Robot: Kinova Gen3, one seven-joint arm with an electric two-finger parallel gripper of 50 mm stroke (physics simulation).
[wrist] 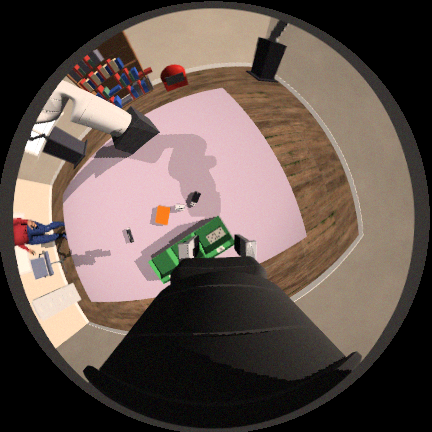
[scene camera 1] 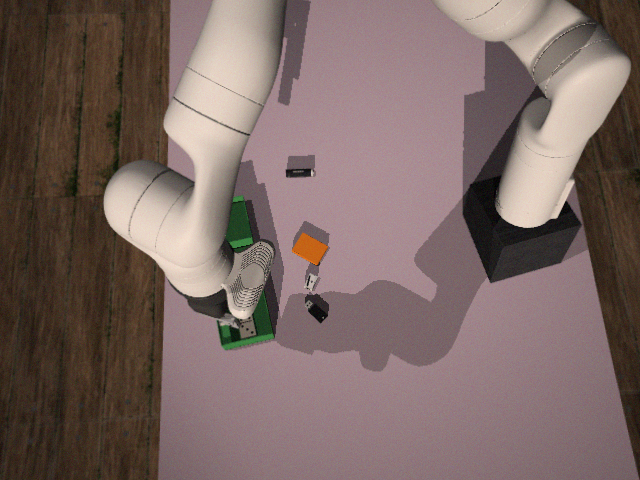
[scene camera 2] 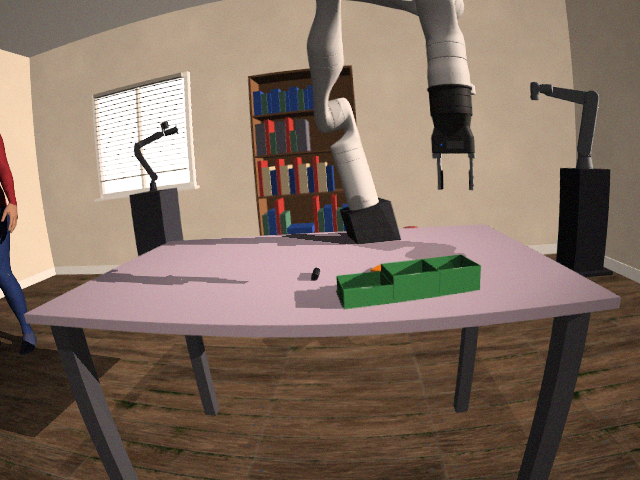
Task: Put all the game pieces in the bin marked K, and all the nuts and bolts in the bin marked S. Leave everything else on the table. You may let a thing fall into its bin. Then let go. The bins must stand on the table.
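Frame: origin at the arm's base, x back, y right, z up, level; centimetres.
Seen in the pictures: gripper, fingertip midpoint: [wrist: 216,242] [scene camera 2: 456,189]; arm's base at its link origin: [wrist: 122,124] [scene camera 1: 524,203] [scene camera 2: 364,205].
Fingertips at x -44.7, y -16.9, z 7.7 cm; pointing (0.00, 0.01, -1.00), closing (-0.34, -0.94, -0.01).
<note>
Offsets run from my fingertips to a thing's top centre.
My gripper [scene camera 2: 455,187] [wrist: 216,242] is open and empty, high above the green bins; in scene camera 1 the arm mostly hides it. The row of three joined green bins @[dx -2.9, dy +9.5, dz -13.2 cm] [scene camera 1: 263,316] [scene camera 2: 416,289] [wrist: 163,265] stands on the table. A pale dotted game piece, like a domino, @[dx -1.0, dy +0.7, dz -16.4 cm] [scene camera 1: 247,328] [wrist: 216,234] lies inside the end bin nearest the bottom of the scene camera 1 view. The arm and a finger hide much of the middle bin's inside. A label @[dx -4.4, dy +0.7, dz -13.6 cm] [wrist: 220,248] on the end bin is too small to read. No loose nut or bolt shows on the table.
An orange box @[dx +10.0, dy +13.3, dz -16.8 cm] [scene camera 1: 310,249] [wrist: 162,215], a small white piece @[dx +10.0, dy +7.4, dz -16.7 cm] [scene camera 1: 311,282] [wrist: 179,207] and a black USB stick @[dx +10.6, dy +2.4, dz -17.0 cm] [scene camera 1: 316,311] [wrist: 195,197] lie beside the bins. A dark cylinder-like item @[dx +8.6, dy +27.8, dz -16.4 cm] [scene camera 1: 299,173] [scene camera 2: 315,273] [wrist: 129,235] lies farther off. The arm's black base [scene camera 1: 522,245] [scene camera 2: 371,222] is across the table.
</note>
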